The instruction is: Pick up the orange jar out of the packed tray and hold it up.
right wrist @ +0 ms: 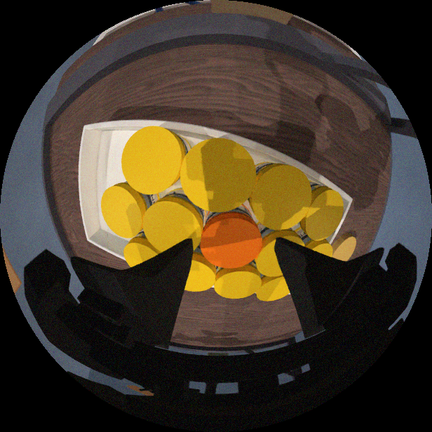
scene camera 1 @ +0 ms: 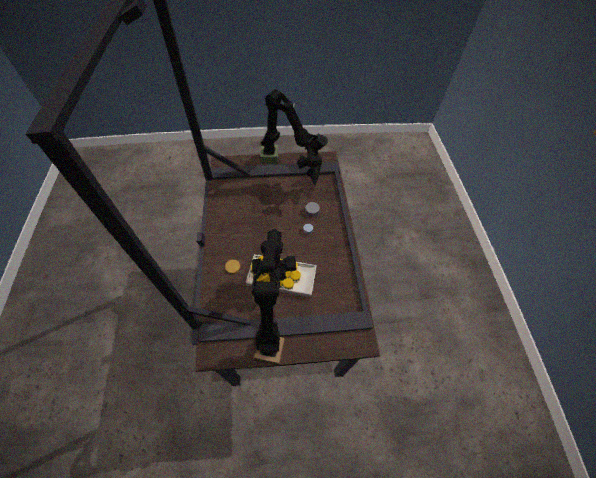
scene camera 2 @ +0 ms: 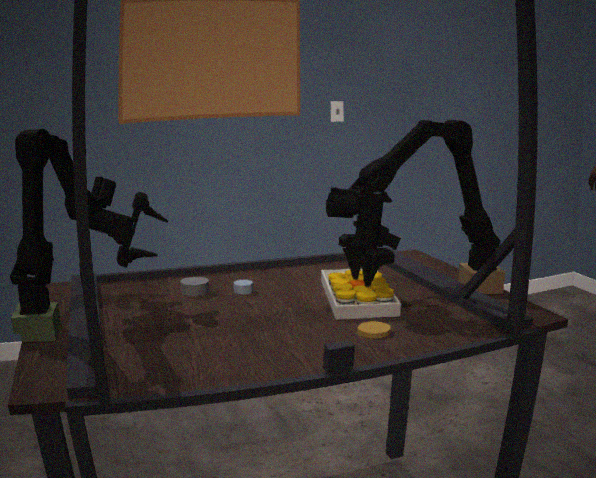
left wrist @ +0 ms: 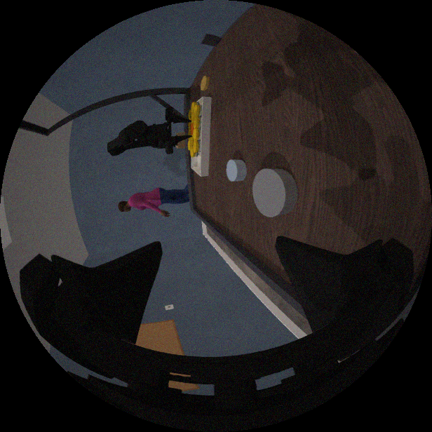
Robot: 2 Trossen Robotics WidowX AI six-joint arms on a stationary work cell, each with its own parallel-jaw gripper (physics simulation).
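Seen in the pictures: left gripper, fingertip midpoint: (scene camera 1: pixel 315 181) (scene camera 2: pixel 162 238); right gripper, fingertip midpoint: (scene camera 2: pixel 361 283); left arm's base at its link origin: (scene camera 1: pixel 269 150) (scene camera 2: pixel 34 309); right arm's base at its link origin: (scene camera 1: pixel 269 347).
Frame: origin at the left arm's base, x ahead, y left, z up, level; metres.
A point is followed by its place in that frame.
The orange jar (scene camera 2: pixel 356 283) @(x 0.766, y 0.067, z -0.010 m) (right wrist: pixel 231 250) stands among the yellow-lidded jars (scene camera 2: pixel 345 295) @(x 0.713, y -0.010, z -0.011 m) (right wrist: pixel 153 160) in the white tray (scene camera 2: pixel 367 311) @(x 0.753, y -0.048, z -0.041 m) (right wrist: pixel 90 185) (scene camera 1: pixel 309 280) @(x 0.800, y 0.228, z -0.053 m). My right gripper (scene camera 2: pixel 362 281) @(x 0.779, y 0.069, z -0.010 m) (right wrist: pixel 235 244) is partly open and points down, its fingertips close above the lids. In the right wrist view the orange lid shows between the two fingertips, and yellow lids lie behind both fingers. The orange jar is hidden in scene camera 1. My left gripper (scene camera 2: pixel 162 238) @(x 0.316, y 0.259, z 0.086 m) (left wrist: pixel 219 245) is open and empty, raised above the far side of the table from the tray.
A grey round piece (scene camera 1: pixel 312 208) @(x 0.400, y 0.248, z -0.027 m) (scene camera 2: pixel 194 286) @(x 0.390, y 0.210, z -0.031 m) (left wrist: pixel 270 192) and a smaller pale blue one (scene camera 1: pixel 308 228) @(x 0.522, y 0.225, z -0.034 m) (scene camera 2: pixel 243 286) @(x 0.514, y 0.200, z -0.037 m) (left wrist: pixel 233 170) stand on the table. A flat tan disc (scene camera 1: pixel 232 266) @(x 0.740, y -0.134, z -0.045 m) (scene camera 2: pixel 374 329) @(x 0.733, y -0.147, z -0.046 m) (right wrist: pixel 345 248) lies beside the tray. A small black block (scene camera 2: pixel 339 357) @(x 0.601, y -0.315, z -0.022 m) stands at the table edge.
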